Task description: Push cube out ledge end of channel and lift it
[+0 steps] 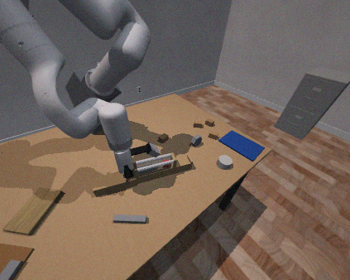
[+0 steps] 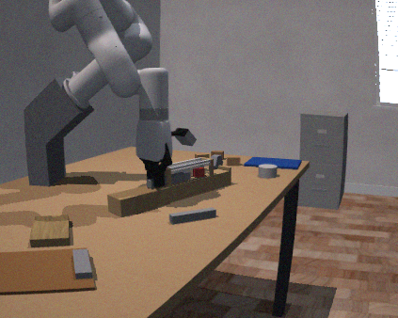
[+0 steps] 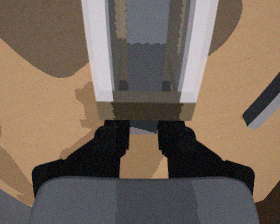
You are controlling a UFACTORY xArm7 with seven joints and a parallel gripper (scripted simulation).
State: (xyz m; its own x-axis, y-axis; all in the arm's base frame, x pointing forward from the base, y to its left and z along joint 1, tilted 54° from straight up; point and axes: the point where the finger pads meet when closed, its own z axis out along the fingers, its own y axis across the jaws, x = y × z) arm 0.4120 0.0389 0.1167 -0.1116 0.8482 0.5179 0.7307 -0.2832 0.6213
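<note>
The grey bar lies 16 cm ahead of my hand and 6 cm below it. From my hand the other things lie so: wooden plank (33 cm to the right, 7 cm ahead, 6 cm below); long wooden base (11 cm to the left, 2 cm behind, 1 cm below); red cube (16 cm to the left, 2 cm behind, 1 cm below).
</note>
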